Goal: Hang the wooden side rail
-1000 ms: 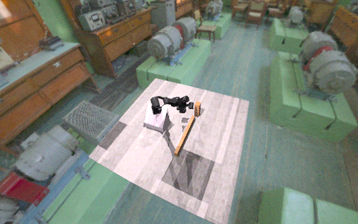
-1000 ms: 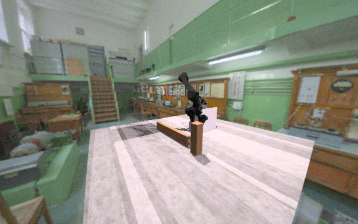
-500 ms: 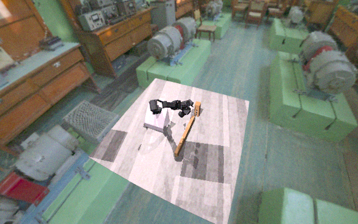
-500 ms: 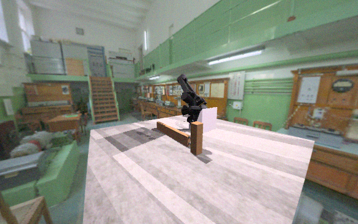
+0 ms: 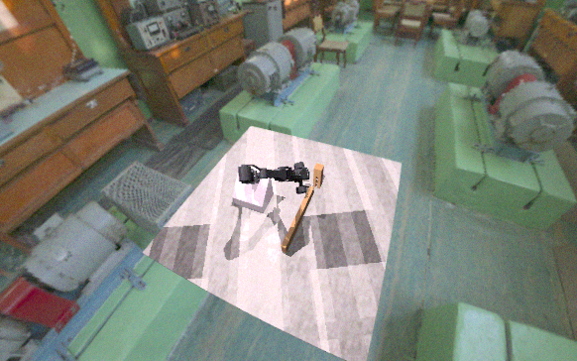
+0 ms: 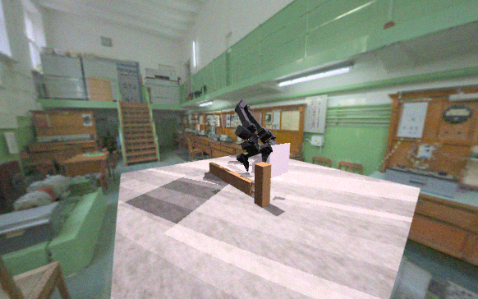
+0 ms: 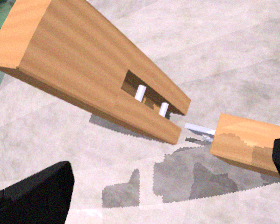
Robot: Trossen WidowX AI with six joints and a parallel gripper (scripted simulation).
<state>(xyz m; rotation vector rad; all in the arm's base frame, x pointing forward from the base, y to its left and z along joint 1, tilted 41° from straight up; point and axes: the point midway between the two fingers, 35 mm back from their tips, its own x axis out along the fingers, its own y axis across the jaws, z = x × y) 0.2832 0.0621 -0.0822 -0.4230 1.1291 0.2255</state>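
Right now my gripper tip is 80 mm to the right of the wooden headboard post, 40 mm short of it and 40 mm above it.
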